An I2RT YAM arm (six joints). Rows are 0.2 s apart.
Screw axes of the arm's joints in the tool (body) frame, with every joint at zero. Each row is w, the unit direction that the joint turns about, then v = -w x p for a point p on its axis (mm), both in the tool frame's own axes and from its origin. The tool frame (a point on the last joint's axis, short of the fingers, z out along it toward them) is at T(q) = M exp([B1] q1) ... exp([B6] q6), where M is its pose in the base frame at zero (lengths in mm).
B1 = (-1, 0, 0, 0, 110.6, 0)
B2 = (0, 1, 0, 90.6, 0, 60)
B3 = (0, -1, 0, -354.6, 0, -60)
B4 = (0, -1, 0, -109.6, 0, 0)
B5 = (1, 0, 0, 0, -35.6, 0)
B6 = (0, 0, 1, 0, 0, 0)
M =
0 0 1 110.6
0 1 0 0
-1 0 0 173.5
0 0 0 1
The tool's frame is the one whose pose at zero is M.
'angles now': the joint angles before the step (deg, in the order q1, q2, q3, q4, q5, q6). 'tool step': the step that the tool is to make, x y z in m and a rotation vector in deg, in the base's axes. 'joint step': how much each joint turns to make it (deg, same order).
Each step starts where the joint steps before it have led.
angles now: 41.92, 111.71, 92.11, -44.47, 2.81, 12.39
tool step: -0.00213, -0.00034, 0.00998, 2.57, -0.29, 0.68
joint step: 0.00, -1.32, 0.09, 0.52, -1.84, 0.17
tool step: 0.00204, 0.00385, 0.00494, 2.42, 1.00, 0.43
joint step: 0.00, 0.53, 1.67, -0.26, -2.38, 0.79
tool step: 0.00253, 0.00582, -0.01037, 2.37, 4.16, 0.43
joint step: 0.00, 2.02, 0.70, -0.09, -4.21, 1.76
